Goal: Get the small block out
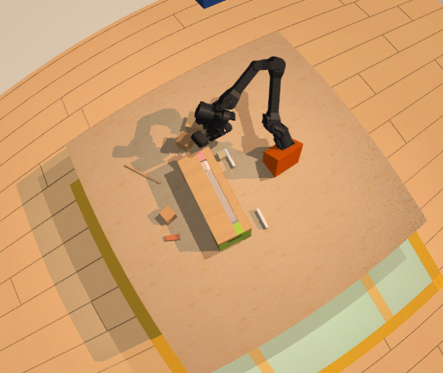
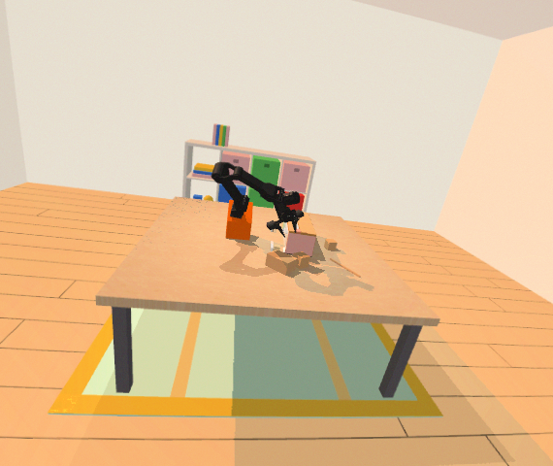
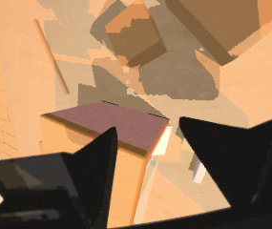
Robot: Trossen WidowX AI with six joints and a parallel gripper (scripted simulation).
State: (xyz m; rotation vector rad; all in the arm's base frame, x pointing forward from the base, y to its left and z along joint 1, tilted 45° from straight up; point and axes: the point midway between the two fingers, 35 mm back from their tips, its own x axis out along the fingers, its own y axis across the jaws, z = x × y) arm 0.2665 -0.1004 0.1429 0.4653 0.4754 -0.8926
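My gripper tip is 5 cm past the tan block, 4 cm to the right of it and 10 cm above it. From my gripper tip the other things lie so: thin stick 29 cm ahead, 6 cm to the right, 11 cm below; wooden box 3 cm ahead, 22 cm to the left, 5 cm below.
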